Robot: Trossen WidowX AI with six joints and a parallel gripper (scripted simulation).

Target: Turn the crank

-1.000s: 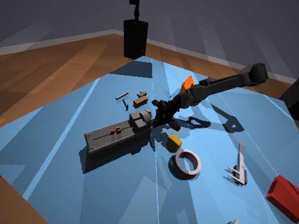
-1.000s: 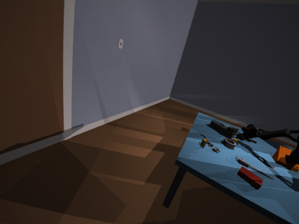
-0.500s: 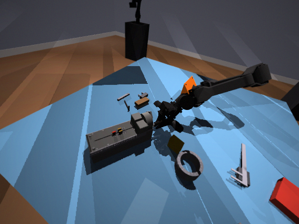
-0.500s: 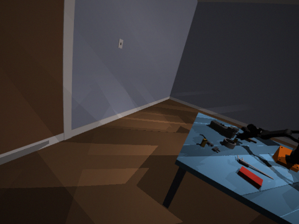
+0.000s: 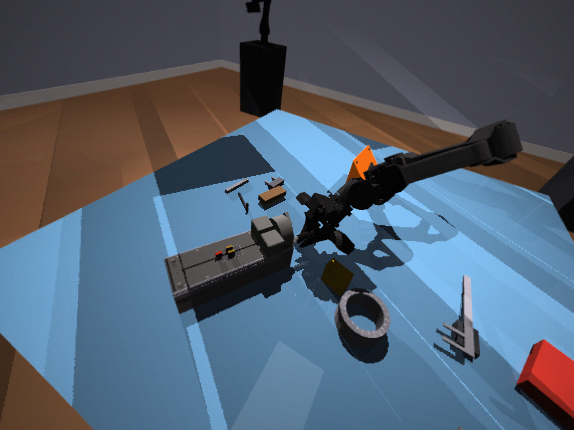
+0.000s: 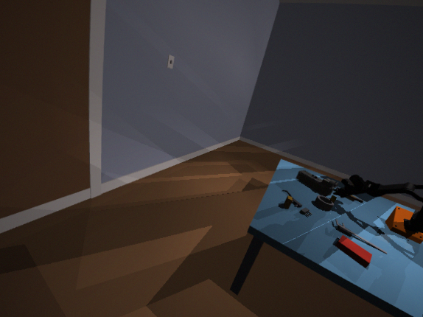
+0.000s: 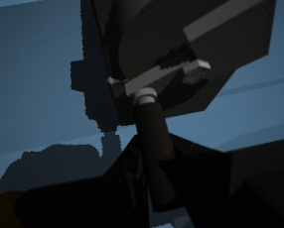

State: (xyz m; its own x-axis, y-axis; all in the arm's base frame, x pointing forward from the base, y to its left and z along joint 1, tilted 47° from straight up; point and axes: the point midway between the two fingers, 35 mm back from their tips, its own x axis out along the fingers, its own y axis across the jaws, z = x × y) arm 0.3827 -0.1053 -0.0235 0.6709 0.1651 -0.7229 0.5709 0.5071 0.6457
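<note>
Now: the yellow block 110 mm to the left of my gripper tip, 30 mm ahead of it and 20 mm below it. Also, from my gripper tip: dark crank handle 30 mm above, 10 mm to the left, 10 mm behind; then red pointer 140 mm ahead, 130 mm to the right, 40 mm above; then brown block 160 mm to the right, 160 mm behind, 30 mm below.
</note>
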